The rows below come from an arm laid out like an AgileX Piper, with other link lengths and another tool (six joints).
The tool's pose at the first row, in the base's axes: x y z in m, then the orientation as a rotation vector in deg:
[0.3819, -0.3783, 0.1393, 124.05, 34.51, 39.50]
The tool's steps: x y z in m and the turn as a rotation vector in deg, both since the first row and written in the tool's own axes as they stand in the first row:
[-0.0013, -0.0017, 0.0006, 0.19, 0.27, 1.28]
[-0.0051, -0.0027, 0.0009, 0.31, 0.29, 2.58]
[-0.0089, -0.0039, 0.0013, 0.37, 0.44, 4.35]
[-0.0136, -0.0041, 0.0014, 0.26, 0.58, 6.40]
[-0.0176, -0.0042, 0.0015, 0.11, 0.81, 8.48]
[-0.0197, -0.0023, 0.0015, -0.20, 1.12, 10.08]
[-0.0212, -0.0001, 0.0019, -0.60, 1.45, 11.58]
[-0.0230, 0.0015, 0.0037, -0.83, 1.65, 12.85]
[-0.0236, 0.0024, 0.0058, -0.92, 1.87, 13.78]
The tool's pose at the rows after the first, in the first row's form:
[0.3810, -0.3784, 0.1373, 124.72, 33.40, 40.46]
[0.3782, -0.3803, 0.1353, 125.38, 32.09, 41.15]
[0.3754, -0.3821, 0.1330, 126.14, 30.32, 42.25]
[0.3719, -0.3849, 0.1315, 126.83, 28.15, 43.51]
[0.3690, -0.3874, 0.1303, 127.45, 25.97, 44.89]
[0.3678, -0.3898, 0.1312, 127.68, 24.26, 46.12]
[0.3674, -0.3922, 0.1323, 127.77, 22.62, 47.33]
[0.3675, -0.3952, 0.1320, 127.95, 21.23, 48.25]
[0.3686, -0.3972, 0.1314, 128.13, 20.28, 49.00]

